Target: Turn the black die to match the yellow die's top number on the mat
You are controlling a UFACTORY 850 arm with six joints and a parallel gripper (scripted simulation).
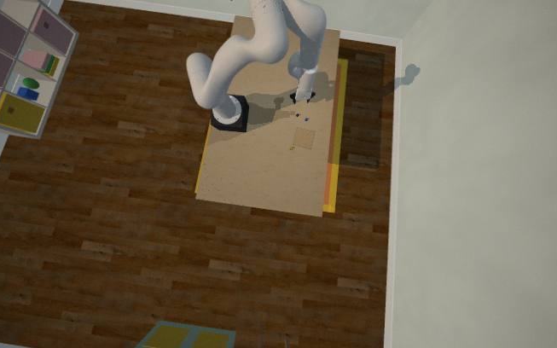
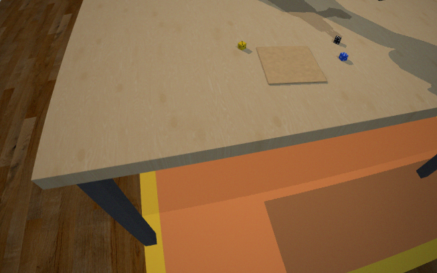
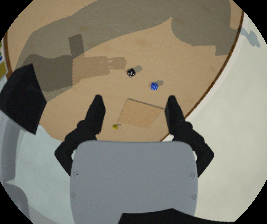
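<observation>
My gripper is now 10 mm past the black die, 30 mm to the left of it and 150 mm above it. Round my hand: tan mat (40 mm ahead, 210 mm to the right, 150 mm below); then blue die (60 mm ahead, 60 mm to the right, 150 mm below); then yellow die (60 mm behind, 300 mm to the right, 150 mm below).
</observation>
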